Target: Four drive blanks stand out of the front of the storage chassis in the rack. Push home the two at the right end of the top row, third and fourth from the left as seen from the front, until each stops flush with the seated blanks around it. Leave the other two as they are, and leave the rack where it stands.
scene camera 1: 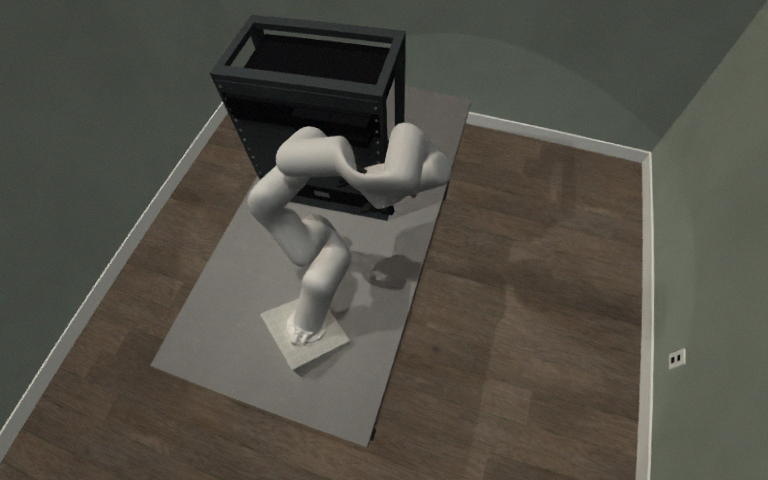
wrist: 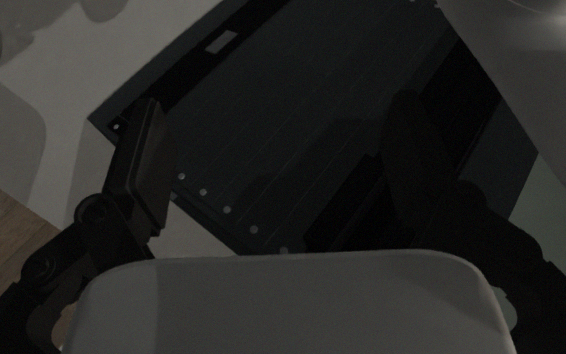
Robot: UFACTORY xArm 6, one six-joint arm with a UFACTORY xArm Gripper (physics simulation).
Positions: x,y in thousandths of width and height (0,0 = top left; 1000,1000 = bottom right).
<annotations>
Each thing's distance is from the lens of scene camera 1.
dark rack (scene camera 1: 376,174): 1.18 m
</annotations>
